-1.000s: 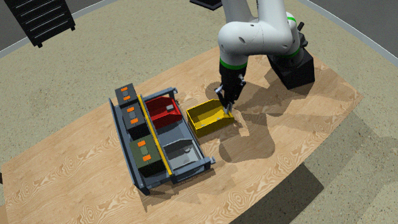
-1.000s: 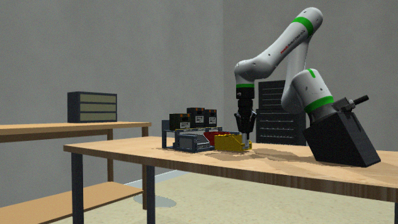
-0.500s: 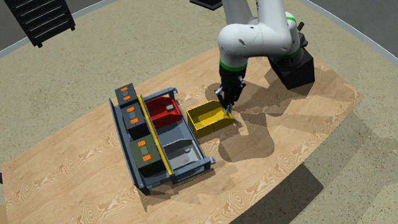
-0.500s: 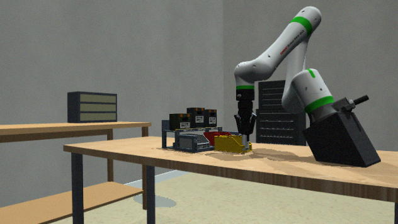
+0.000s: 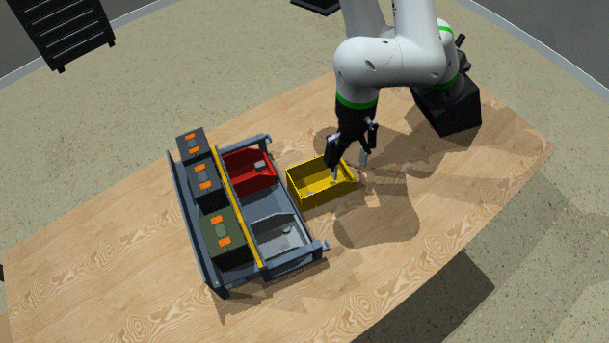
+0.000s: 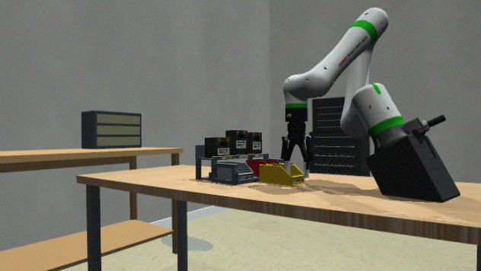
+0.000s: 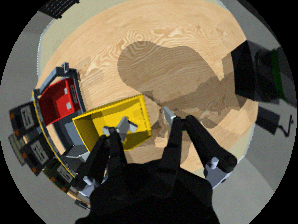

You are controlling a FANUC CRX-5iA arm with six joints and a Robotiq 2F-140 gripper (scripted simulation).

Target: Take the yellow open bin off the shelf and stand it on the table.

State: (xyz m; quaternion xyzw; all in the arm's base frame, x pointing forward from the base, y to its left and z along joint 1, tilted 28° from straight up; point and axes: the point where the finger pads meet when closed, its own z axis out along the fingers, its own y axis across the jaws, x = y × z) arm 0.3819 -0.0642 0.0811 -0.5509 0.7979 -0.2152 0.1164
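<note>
The yellow open bin lies 7 cm ahead of my hand, 3 cm to the right of it and 2 cm below it. Also, from my hand: red bin (21 cm to the right, 20 cm ahead, 1 cm below); yellow rail (30 cm ahead, 13 cm to the right, 5 cm above); grey bin (29 cm ahead, 1 cm to the right, 1 cm below).
</note>
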